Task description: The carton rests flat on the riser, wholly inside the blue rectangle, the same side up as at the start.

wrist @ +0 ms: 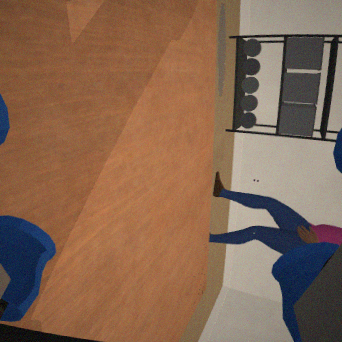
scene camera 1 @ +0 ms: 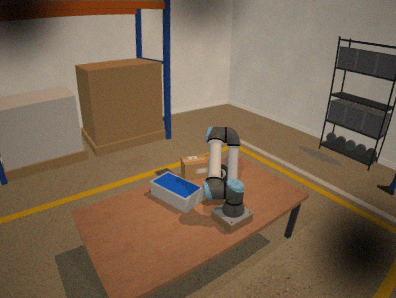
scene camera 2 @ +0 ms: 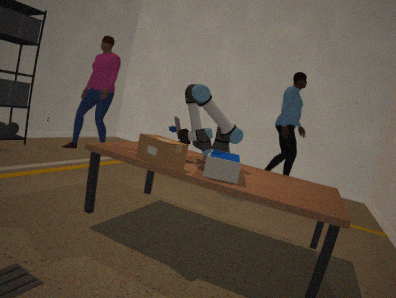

riser: scene camera 1; scene camera 2; not seen in the wrist view (out of frame)
same spot on riser: (scene camera 1: pixel 182 194) = (scene camera 2: pixel 236 155)
